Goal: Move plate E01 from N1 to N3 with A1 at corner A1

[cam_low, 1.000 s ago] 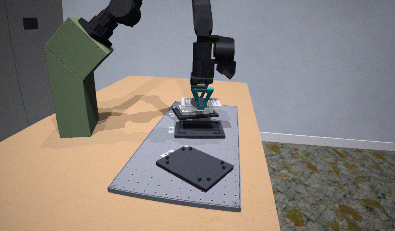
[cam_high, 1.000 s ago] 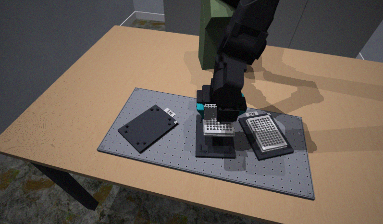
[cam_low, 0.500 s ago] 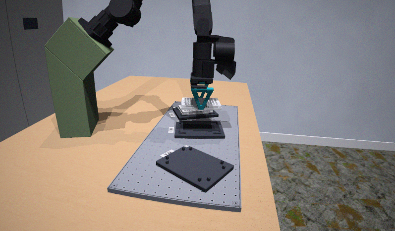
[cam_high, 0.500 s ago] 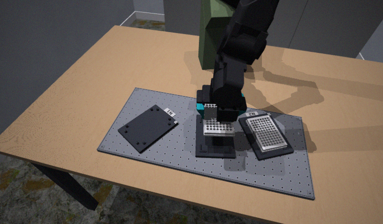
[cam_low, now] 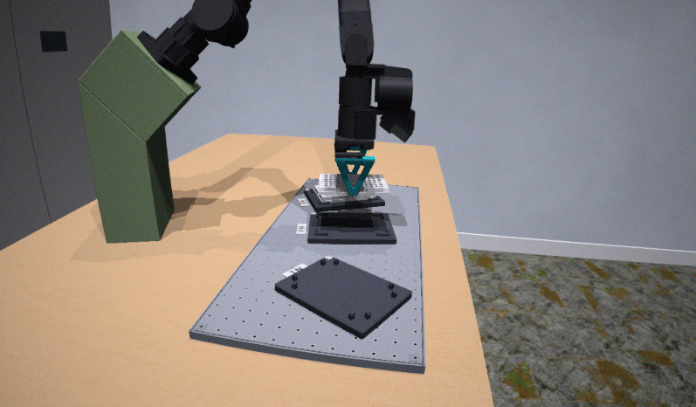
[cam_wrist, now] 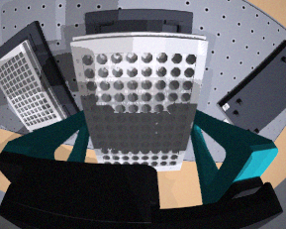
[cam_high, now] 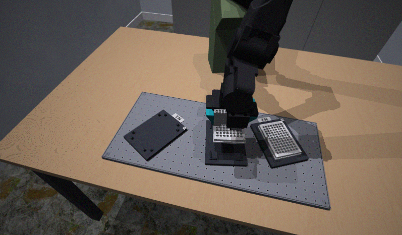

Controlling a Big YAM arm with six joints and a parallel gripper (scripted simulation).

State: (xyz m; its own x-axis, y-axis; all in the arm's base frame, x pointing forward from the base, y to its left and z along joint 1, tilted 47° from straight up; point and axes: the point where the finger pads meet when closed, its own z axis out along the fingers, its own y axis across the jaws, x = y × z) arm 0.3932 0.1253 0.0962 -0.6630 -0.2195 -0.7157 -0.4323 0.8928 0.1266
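The landing nest N3 lies 9 cm below my hand. From my hand the other things lie so: N1 label: 18 cm to the right, 10 cm below, 1 cm ahead; then plate E01: right at my hand; then plate E07: 14 cm to the left, 10 cm behind, 8 cm below.
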